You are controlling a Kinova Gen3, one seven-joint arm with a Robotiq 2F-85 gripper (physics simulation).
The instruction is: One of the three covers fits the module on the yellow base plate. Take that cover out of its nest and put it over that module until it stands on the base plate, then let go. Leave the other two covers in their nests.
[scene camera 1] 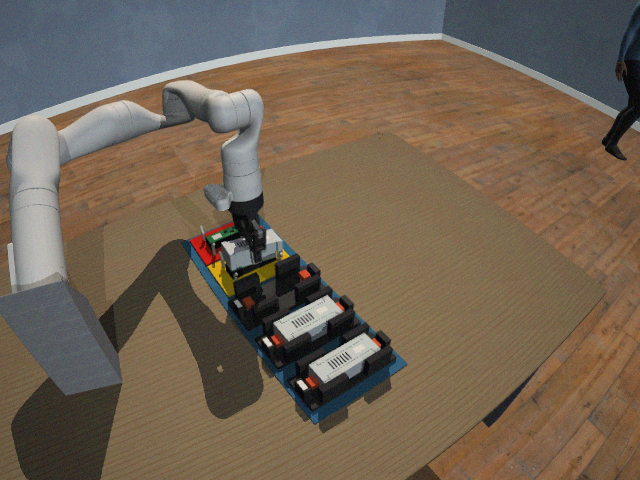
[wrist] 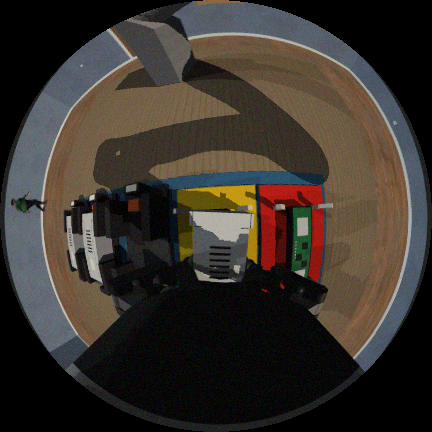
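Seen in the pictures: gripper, fingertip midpoint: (scene camera 1: 252, 255) (wrist: 218, 261); arm's base, link origin: (scene camera 1: 44, 298).
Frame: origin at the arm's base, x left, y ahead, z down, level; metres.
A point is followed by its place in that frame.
Note:
My gripper (scene camera 1: 251, 242) {x 0.178, y 0.397, z 0.195 m} (wrist: 218, 261) {x 0.178, y 0.397, z 0.195 m} is shut on a light grey cover with dark slots (scene camera 1: 236, 254) {x 0.153, y 0.358, z 0.157 m} (wrist: 220, 230) {x 0.176, y 0.355, z 0.155 m}, holding it by its long sides. The cover is roughly level over the yellow base plate (scene camera 1: 223, 281) {x 0.147, y 0.320, z 0.216 m} (wrist: 240, 193) {x 0.189, y 0.311, z 0.216 m}, between its upright posts. A dark strip shows under its near side in the scene view; whether it is gap, shadow or module I cannot tell. The module under the cover is hidden. The other two covers, one in the middle nest (scene camera 1: 309, 318) {x -0.042, y 0.438, z 0.173 m} (wrist: 91, 242) {x -0.030, y 0.425, z 0.172 m} and one in the end nest (scene camera 1: 345, 360) {x -0.151, y 0.457, z 0.173 m} (wrist: 71, 242) {x -0.136, y 0.458, z 0.173 m}, lie in black nests.
An empty black nest (scene camera 1: 286, 273) {x 0.105, y 0.448, z 0.199 m} (wrist: 156, 215) {x 0.097, y 0.356, z 0.185 m} stands beside the yellow plate. On the other side is a red plate (scene camera 1: 200, 252) {x 0.255, y 0.291, z 0.216 m} (wrist: 270, 220) {x 0.233, y 0.338, z 0.217 m} with a green module (scene camera 1: 222, 236) {x 0.266, y 0.350, z 0.197 m} (wrist: 301, 250) {x 0.277, y 0.368, z 0.196 m} and thin posts. All stand on a blue board (scene camera 1: 397, 364) {x -0.173, y 0.557, z 0.220 m} (wrist: 215, 178) {x 0.153, y 0.296, z 0.221 m}.

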